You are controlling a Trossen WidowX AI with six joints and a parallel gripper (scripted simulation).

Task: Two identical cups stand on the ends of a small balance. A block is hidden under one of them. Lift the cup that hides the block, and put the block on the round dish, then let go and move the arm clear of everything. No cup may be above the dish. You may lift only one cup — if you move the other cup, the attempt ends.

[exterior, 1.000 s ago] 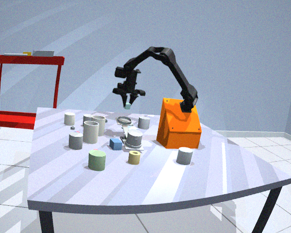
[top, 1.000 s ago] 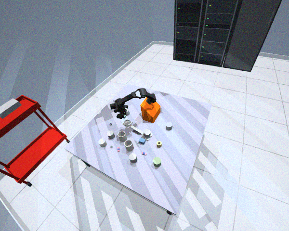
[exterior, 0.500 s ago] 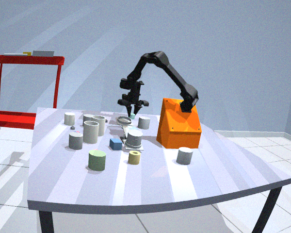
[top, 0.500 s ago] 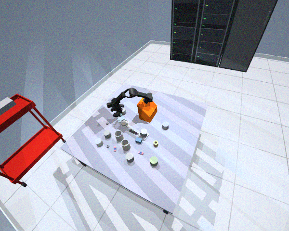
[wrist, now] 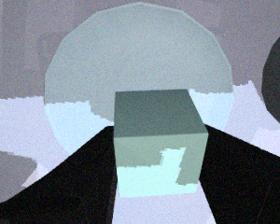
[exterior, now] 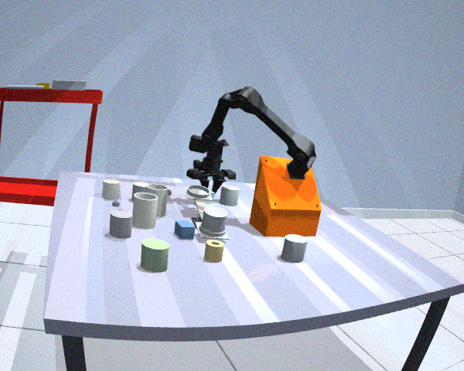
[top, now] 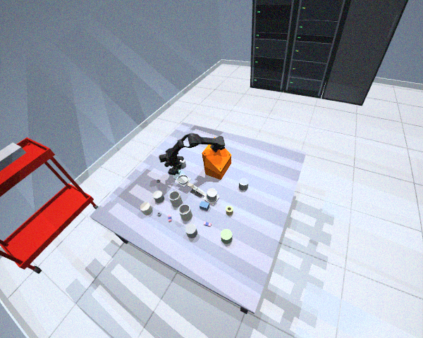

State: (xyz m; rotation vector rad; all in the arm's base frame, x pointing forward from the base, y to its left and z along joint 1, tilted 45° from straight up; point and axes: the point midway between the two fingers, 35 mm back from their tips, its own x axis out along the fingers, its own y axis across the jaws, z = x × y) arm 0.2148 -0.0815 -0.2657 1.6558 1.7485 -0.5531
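Right now my gripper tip is 3 cm above the pale round dish. The rest, counted from my gripper tip: teal block 1 cm above; then small balance 10 cm ahead, 23 cm to the left, 1 cm below; then yellow ring 16 cm ahead, 52 cm to the left, 1 cm below.
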